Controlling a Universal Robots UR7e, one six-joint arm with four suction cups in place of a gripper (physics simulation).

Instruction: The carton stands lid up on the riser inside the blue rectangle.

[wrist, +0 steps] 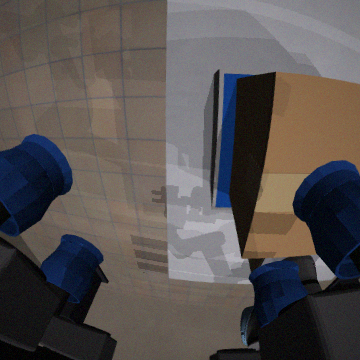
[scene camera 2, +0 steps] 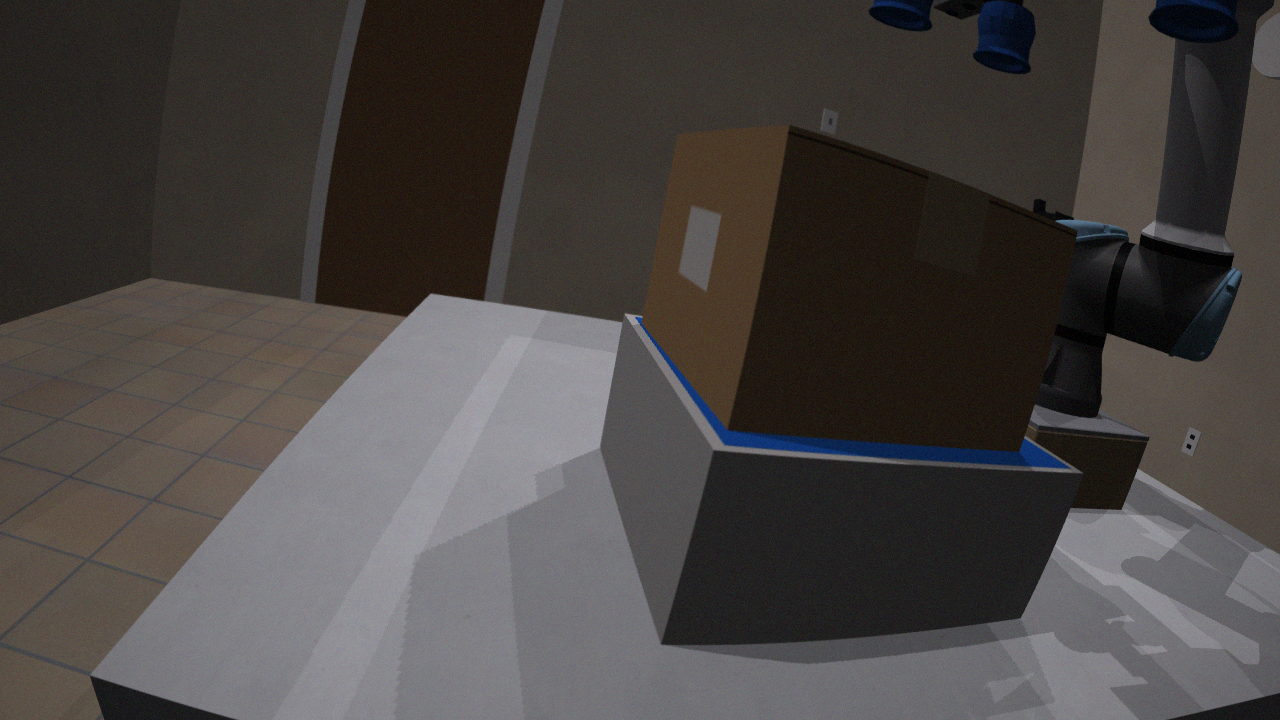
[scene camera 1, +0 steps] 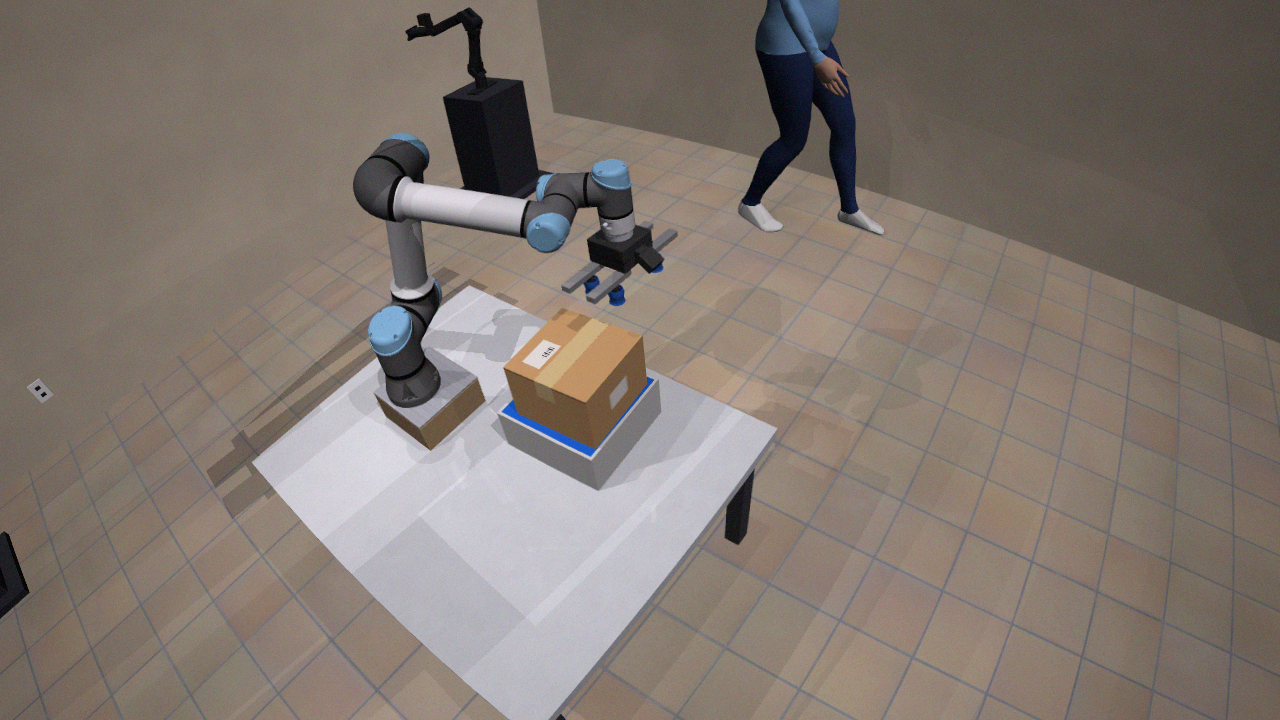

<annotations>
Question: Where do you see a brown carton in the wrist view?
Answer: At 287,124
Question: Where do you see a grey riser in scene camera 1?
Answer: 591,467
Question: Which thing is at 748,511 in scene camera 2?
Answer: A grey riser.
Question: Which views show the brown carton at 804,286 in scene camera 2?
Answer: The wrist view, scene camera 2 and scene camera 1: all of them.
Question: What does the brown carton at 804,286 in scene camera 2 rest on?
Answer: A grey riser.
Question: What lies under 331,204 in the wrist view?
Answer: My suction head.
</annotations>
